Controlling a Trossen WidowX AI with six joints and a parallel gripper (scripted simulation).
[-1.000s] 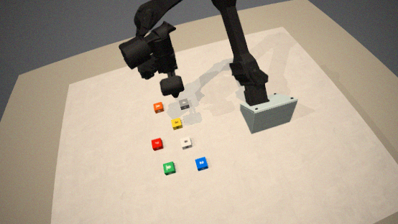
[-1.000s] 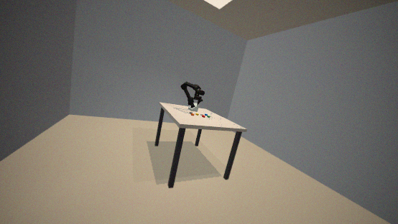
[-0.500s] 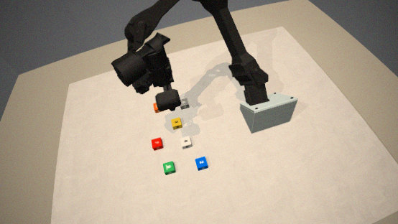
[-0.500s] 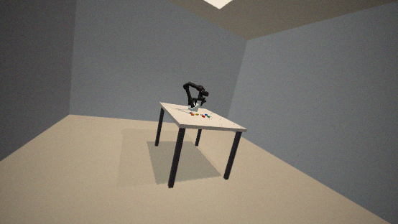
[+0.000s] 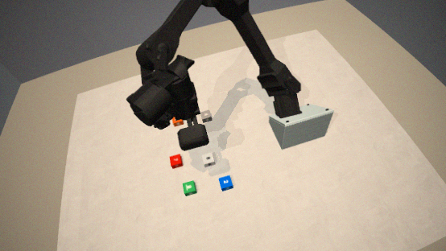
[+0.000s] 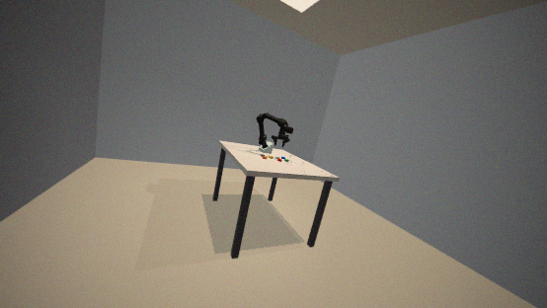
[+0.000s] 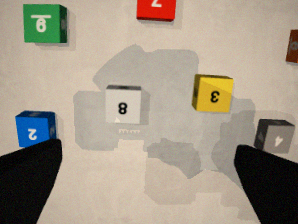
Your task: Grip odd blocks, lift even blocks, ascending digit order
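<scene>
Right now my gripper tip is 50 mm past the blue block, 100 mm to the right of it and 120 mm above it. Round my gripper tip: white block: 10 mm behind, 20 mm to the left, 120 mm below; then yellow block: 10 mm ahead, 60 mm to the right, 120 mm below; then red block: 80 mm ahead, 120 mm below.
</scene>
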